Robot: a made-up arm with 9 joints.
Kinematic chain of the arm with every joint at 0, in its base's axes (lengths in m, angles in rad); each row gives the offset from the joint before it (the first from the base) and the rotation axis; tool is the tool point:
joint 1: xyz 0 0 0.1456 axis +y
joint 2: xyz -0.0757 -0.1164 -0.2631 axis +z
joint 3: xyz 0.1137 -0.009 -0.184 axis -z
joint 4: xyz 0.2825 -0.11 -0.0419 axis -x
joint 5: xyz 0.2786 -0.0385 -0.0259 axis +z
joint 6: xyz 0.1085 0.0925 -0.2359 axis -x
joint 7: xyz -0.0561 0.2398 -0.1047 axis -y
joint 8: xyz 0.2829 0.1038 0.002 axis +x
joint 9: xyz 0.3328 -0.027 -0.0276 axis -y
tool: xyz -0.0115 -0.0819 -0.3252
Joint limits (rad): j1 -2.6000..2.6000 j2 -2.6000..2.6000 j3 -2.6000..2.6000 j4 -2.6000..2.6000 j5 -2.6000..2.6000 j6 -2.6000..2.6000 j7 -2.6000..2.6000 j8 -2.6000..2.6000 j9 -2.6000..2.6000
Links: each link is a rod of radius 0.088 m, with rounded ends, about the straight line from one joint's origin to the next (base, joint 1, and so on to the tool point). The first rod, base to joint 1, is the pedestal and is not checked.
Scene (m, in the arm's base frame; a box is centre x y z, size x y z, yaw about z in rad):
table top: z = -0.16
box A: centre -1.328 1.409 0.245 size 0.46 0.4 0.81 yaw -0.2
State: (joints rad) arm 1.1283 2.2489 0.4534 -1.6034 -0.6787 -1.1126 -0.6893 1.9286 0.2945
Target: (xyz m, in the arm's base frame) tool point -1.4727 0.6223 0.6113
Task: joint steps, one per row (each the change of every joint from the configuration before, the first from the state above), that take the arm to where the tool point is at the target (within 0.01 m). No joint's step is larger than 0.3 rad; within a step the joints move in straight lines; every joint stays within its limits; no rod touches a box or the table.
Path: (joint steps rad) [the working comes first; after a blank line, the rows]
Joints at the target: 1.1050 2.6000 -0.1573 -2.0026 -1.0244 -1.5183 -0.2246 2.2727 -0.0378
Straight joint move there: touches box A.

1: 0.0496 0.0860 -0.2131 -0.1214 0.1954 -0.0159 0.1353 -0.1388 -0.0748
2: 0.0496 0.0860 -0.2132 -0.1213 0.1955 -0.0158 0.1354 -0.1387 -0.0748
3: -0.0408 0.0597 -0.0614 -0.0522 -0.2456 -0.1247 0.0646 0.2072 -0.0609
4: -0.0409 0.0597 -0.0615 -0.0522 -0.2455 -0.1247 0.0647 0.2072 -0.0609
5: -0.0408 0.0597 -0.0615 -0.0521 -0.2455 -0.1246 0.0647 0.2072 -0.0609

